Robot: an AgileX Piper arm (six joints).
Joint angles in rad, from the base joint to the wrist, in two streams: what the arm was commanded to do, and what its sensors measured. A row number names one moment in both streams.
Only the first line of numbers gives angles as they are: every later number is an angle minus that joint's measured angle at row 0.
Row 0, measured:
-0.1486, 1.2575, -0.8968, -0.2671, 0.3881, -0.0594
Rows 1 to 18, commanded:
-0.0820, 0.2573, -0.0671, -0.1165, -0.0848, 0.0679
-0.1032, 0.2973, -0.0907, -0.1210, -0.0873, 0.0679
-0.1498, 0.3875, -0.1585, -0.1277, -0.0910, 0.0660
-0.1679, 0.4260, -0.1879, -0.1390, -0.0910, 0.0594
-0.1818, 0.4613, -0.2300, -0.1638, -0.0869, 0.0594
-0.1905, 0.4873, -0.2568, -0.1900, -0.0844, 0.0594
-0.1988, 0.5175, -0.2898, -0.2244, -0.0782, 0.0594
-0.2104, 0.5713, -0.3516, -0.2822, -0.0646, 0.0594
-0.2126, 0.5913, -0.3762, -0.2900, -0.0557, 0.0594
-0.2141, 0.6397, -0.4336, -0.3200, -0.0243, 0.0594
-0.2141, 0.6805, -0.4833, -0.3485, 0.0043, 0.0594
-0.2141, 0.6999, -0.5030, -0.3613, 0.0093, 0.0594
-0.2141, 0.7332, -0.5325, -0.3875, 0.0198, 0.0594
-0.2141, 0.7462, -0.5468, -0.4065, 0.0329, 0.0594
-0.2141, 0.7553, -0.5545, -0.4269, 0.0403, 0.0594
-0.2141, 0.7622, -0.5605, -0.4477, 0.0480, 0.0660
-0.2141, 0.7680, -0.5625, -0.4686, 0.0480, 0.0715
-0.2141, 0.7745, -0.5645, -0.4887, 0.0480, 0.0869
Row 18, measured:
-0.2100, 0.7531, -0.5467, -0.4008, 0.0141, 0.0594
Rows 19 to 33, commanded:
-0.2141, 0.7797, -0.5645, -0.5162, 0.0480, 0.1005
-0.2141, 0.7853, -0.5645, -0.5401, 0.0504, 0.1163
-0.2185, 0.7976, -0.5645, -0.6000, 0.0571, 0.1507
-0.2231, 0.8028, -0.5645, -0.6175, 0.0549, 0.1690
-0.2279, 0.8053, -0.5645, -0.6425, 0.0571, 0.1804
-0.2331, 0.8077, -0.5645, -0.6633, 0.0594, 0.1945
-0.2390, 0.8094, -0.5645, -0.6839, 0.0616, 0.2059
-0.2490, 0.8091, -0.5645, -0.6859, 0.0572, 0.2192
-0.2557, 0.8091, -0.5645, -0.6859, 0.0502, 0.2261
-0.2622, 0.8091, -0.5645, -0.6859, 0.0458, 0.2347
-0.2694, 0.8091, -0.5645, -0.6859, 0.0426, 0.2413
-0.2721, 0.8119, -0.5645, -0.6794, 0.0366, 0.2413
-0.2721, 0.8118, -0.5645, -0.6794, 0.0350, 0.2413
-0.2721, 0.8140, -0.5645, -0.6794, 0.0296, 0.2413
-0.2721, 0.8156, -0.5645, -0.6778, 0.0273, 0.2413
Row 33, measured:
-0.2675, 0.8128, -0.5609, -0.6617, 0.0311, 0.2278
